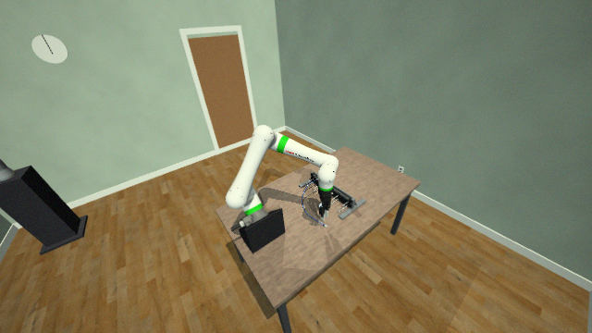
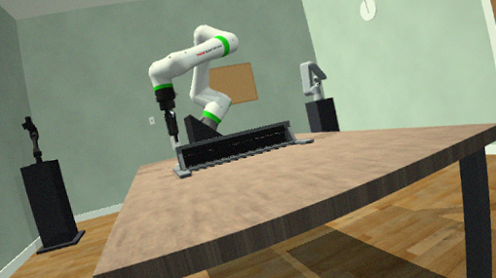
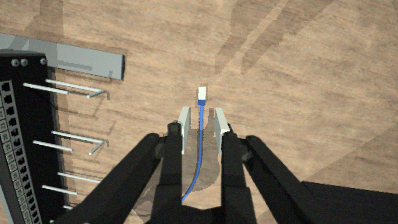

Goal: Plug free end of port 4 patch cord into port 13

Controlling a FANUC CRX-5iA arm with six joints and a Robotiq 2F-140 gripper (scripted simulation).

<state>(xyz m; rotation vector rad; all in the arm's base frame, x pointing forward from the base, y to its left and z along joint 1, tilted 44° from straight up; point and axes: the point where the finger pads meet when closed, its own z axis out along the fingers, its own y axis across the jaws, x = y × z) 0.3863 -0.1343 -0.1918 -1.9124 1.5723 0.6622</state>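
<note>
Right now my hand is 1 cm to the left of the free end of patch cord and 11 cm above it.
</note>
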